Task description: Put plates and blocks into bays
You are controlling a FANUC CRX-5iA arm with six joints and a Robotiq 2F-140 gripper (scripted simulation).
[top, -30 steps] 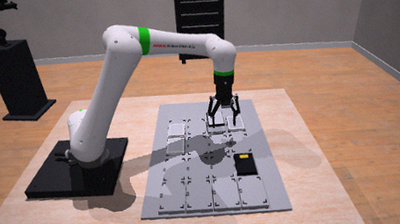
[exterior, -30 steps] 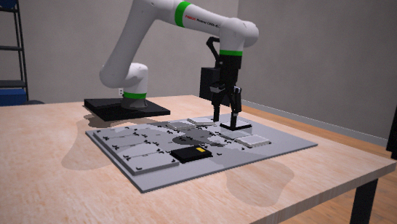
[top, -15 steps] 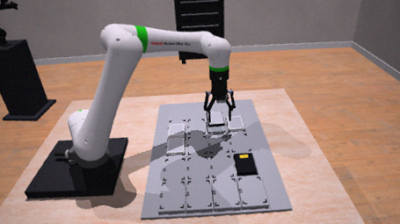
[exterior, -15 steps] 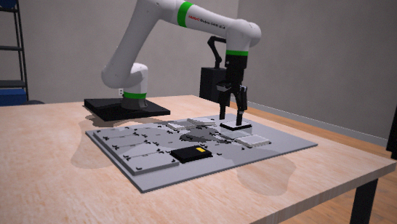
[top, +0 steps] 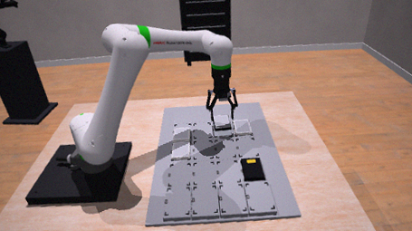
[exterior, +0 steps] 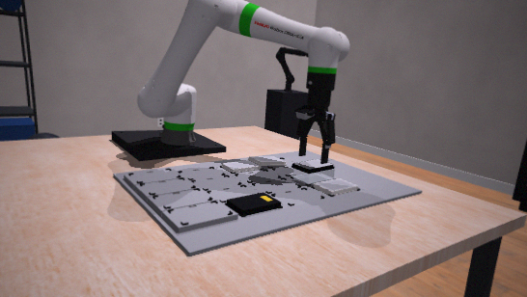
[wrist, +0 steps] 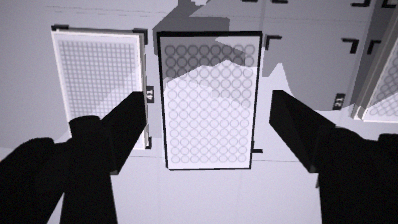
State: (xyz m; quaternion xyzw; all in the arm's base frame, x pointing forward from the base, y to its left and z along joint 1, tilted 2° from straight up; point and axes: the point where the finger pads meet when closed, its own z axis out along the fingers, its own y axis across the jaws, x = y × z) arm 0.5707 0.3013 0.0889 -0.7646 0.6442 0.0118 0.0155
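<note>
Right now the sealed 96-well plate is 1 cm to the left of my hand and 5 cm below it. Also, from my hand: pale 96-well plate: 19 cm behind, 18 cm to the right, 9 cm below; bay label 33: 1 cm behind, 32 cm to the right, 10 cm below; white plate: 21 cm behind, 6 cm to the right, 8 cm below.
</note>
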